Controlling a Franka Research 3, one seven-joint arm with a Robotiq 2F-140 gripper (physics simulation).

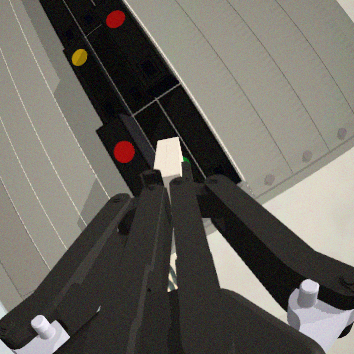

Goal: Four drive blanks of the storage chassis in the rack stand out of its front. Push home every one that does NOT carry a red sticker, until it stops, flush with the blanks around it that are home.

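A black drive blank with a red sticker [124, 151] stands out of the chassis front, left of the fingertips, with its side face showing. A black blank with a yellow sticker [79, 57] is at the upper left; its outer edge stands a little past the row above it. Another blank with a red sticker [115, 19] is at the top; its depth is hard to tell. A green sticker [185, 160] shows in part behind the fingertips, on a blank mostly hidden by them. My gripper [171, 154] is shut and empty, its pale tips over the black front beside the lower red-stickered blank.
Thin light divider lines [156, 99] cross the black front. Grey ribbed panels [225, 75] [30, 150] lie on both sides of it. The right panel has round dark marks near its lower edge, with a pale surface [300, 210] beyond. A small striped patch [172, 272] shows between the finger links.
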